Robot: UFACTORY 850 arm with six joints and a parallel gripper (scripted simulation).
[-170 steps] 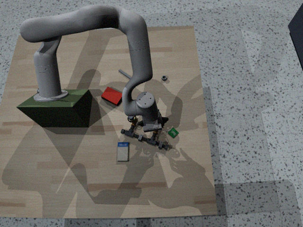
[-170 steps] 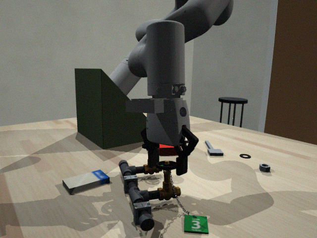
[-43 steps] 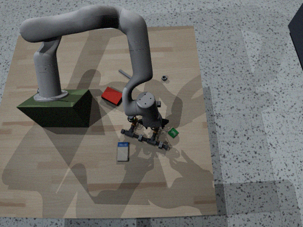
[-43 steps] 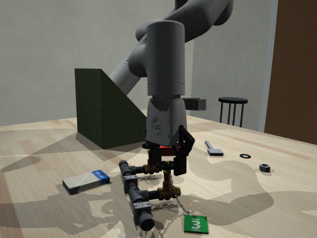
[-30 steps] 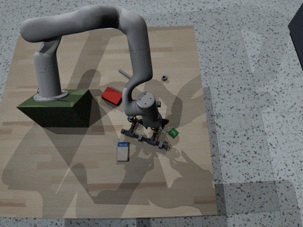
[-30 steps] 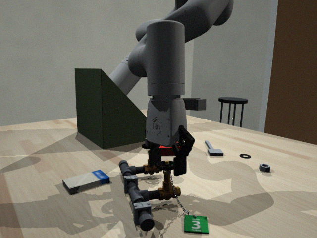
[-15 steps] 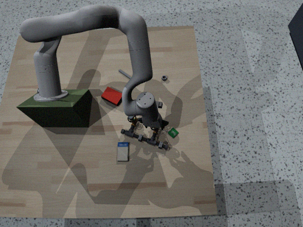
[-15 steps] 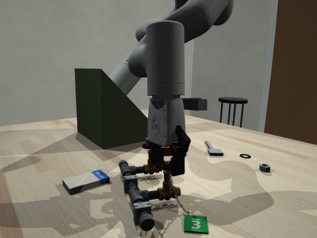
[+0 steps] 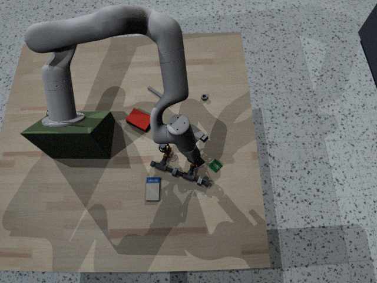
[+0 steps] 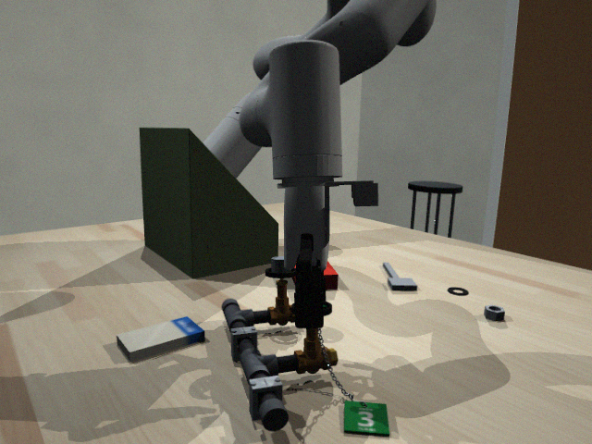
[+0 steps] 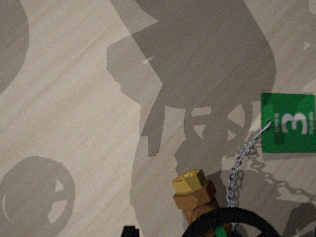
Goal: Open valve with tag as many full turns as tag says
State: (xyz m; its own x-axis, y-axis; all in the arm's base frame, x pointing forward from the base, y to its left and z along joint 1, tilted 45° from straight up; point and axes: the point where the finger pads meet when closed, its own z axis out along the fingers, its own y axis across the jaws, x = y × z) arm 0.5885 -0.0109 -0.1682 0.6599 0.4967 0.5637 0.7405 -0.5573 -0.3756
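Now: the green tag 10 cm ahead of my hand and 9 cm below it. The rest, counted from my hand: red block (28 cm behind, 22 cm to the left, 8 cm below); grey-and-blue block (18 cm behind, 13 cm to the right, 8 cm below); grey bar tool (37 cm to the left, 18 cm behind, 8 cm below).
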